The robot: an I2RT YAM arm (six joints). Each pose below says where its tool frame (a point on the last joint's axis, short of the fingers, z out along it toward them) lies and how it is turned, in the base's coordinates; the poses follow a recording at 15 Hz.
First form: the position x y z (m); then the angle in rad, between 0 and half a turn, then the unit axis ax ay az.
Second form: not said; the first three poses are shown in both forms.
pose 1, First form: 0.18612 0.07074 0.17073 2.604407 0.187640 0.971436 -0.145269
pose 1, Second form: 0.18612 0.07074 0.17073 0.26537 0.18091 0.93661 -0.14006
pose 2, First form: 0.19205 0.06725 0.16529 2.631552 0.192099 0.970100 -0.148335
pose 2, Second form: 0.19205 0.06725 0.16529 0.25227 0.18589 0.93873 -0.14354
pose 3, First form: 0.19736 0.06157 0.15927 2.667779 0.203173 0.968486 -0.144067
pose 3, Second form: 0.19736 0.06157 0.15927 0.23470 0.19750 0.94143 -0.14004
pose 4, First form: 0.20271 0.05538 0.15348 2.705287 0.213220 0.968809 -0.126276
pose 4, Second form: 0.20271 0.05538 0.15348 0.21643 0.20817 0.94585 -0.12328
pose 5, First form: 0.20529 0.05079 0.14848 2.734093 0.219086 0.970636 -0.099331
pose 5, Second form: 0.20529 0.05079 0.14848 0.20234 0.21455 0.95056 -0.09728
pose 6, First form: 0.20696 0.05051 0.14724 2.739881 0.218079 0.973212 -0.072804
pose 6, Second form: 0.20696 0.05051 0.14724 0.19951 0.21369 0.95365 -0.07134
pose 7, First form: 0.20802 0.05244 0.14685 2.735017 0.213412 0.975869 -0.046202
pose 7, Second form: 0.20802 0.05244 0.14685 0.20189 0.20902 0.95577 -0.04525
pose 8, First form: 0.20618 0.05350 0.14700 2.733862 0.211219 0.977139 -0.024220
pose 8, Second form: 0.20618 0.05350 0.14700 0.20246 0.20684 0.95690 -0.02372
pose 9, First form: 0.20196 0.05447 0.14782 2.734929 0.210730 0.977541 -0.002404
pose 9, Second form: 0.20196 0.05447 0.14782 0.20193 0.20639 0.95740 -0.00235
